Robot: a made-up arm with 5 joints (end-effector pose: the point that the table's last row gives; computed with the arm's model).
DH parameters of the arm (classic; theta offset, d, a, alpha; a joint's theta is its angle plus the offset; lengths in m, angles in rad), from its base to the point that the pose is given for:
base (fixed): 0 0.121 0 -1.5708
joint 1: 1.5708 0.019 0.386 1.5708
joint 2: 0 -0.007 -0.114 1.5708
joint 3: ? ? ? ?
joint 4: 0 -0.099 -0.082 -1.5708
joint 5: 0 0.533 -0.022 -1.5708
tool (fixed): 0 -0.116 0 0
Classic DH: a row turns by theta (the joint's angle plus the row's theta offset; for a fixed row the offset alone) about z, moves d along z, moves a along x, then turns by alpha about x.
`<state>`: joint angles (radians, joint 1 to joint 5).
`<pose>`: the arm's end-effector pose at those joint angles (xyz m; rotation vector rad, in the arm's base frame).
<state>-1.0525 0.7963 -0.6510 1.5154 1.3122</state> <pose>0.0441 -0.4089 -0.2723 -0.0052 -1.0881 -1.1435</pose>
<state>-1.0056 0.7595 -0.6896 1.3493 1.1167</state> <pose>0.0688 -0.4493 -0.2898 0.1112 -0.9486 -0.9777</pose>
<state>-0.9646 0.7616 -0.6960 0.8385 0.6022</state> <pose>0.2503 -0.5335 -0.3654 0.4756 -0.6057 -0.4157</pose>
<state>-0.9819 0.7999 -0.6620 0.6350 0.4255</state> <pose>0.3652 -0.5393 -0.3885 0.5924 -0.5273 -0.1552</pose>
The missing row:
joint 3: 1.5708 0.136 0.101 1.5708
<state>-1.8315 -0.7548 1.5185 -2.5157 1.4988</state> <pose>0.2407 0.5938 0.1279 -2.4236 0.0854 1.8016</pose>
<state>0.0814 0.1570 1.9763 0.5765 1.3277</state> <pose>-0.0302 -0.5609 -0.4172 -0.2141 2.8507 1.0580</pose>
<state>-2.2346 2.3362 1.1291 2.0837 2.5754</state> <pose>0.3615 0.0285 -0.0145 1.1131 -0.5759 -1.4635</pose>
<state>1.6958 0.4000 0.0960 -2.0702 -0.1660</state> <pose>-0.3073 -0.0338 -0.4642 1.5350 0.7169 1.3829</pose>
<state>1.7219 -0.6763 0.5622 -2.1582 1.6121</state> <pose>-0.2003 0.4559 -0.2469 2.2805 0.4591 0.7778</pose>
